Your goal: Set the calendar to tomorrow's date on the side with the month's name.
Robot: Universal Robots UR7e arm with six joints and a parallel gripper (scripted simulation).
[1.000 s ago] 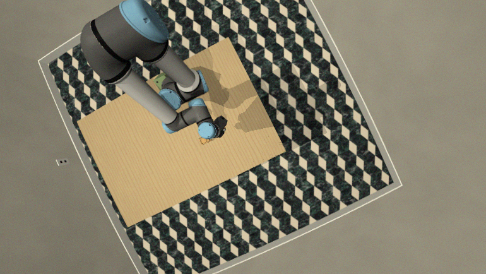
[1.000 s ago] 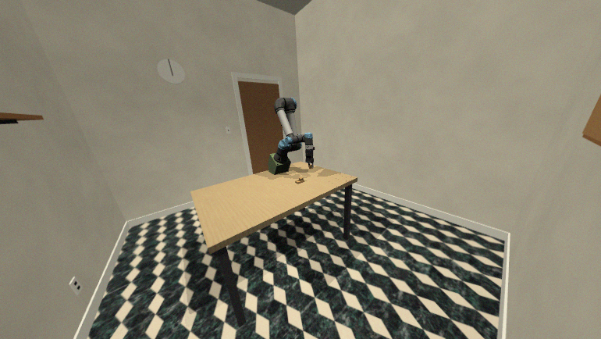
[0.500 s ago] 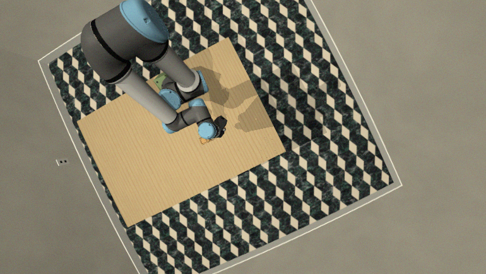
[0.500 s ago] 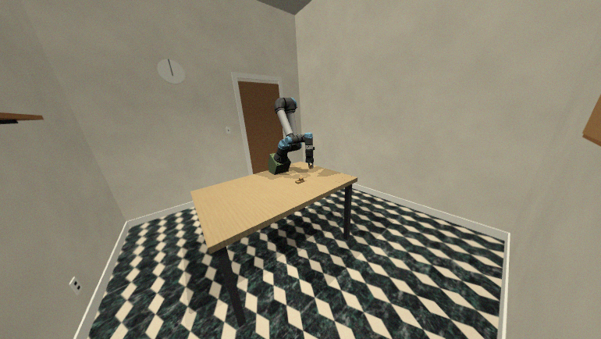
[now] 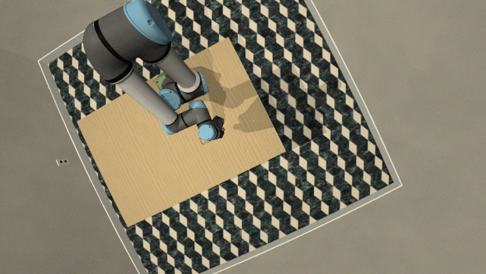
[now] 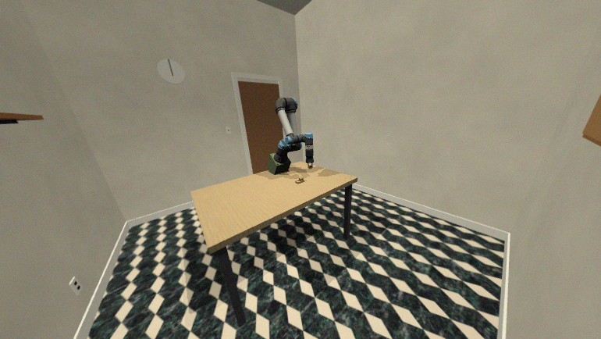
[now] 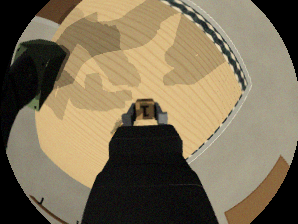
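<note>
Now: the wooden tray 10 mm ahead of my hand, 150 mm to the right of it and 120 mm below it. From my hand the other things lie so: wooden cube 10 mm below.
</note>
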